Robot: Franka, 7 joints.
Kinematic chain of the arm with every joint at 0, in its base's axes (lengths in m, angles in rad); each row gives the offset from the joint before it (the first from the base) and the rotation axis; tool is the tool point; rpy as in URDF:
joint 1: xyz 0 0 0.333 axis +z
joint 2: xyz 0 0 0 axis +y
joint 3: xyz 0 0 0.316 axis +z
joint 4: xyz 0.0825 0 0 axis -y
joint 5: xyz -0.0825 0 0.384 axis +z
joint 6: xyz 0 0 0 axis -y
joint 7: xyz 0.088 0 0 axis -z
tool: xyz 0 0 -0.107 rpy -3.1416 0 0
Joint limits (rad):
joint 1: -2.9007..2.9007
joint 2: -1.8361..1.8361
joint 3: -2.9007..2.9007
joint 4: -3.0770..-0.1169
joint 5: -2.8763..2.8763
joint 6: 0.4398..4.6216
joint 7: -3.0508..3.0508
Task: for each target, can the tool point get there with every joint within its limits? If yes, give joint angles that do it. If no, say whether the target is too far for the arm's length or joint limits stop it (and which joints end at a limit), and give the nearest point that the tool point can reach.
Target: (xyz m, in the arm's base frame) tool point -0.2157 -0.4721 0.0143
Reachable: yes | joints -1.1139 1.1347 -0.6892 -2.0920 0.8220 2.8387 -1.1890
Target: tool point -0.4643 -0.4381 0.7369
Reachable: yes | joints 0.3906 -1.1467 -0.8897 -0.9283 0.3575 4.0990 -0.4430
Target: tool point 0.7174 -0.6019 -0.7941
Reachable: no: too far | nearest point 0.4452 -0.3736 -0.2694 | short by 0.634 m
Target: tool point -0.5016 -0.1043 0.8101
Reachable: yes | joints -0.7904 -1.2769 -0.6765 -1.6287 -1.9005 1.5875 0.4530
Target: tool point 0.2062 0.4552 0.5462
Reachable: yes | joints -0.4113 0.1927 1.3814 -1.9164 1.2272 1.0992 1.1990
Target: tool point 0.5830 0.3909 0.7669
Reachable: yes | joints 0.9273 0.7294 -0.9222 -0.4950 0.3279 1.9077 0.2164
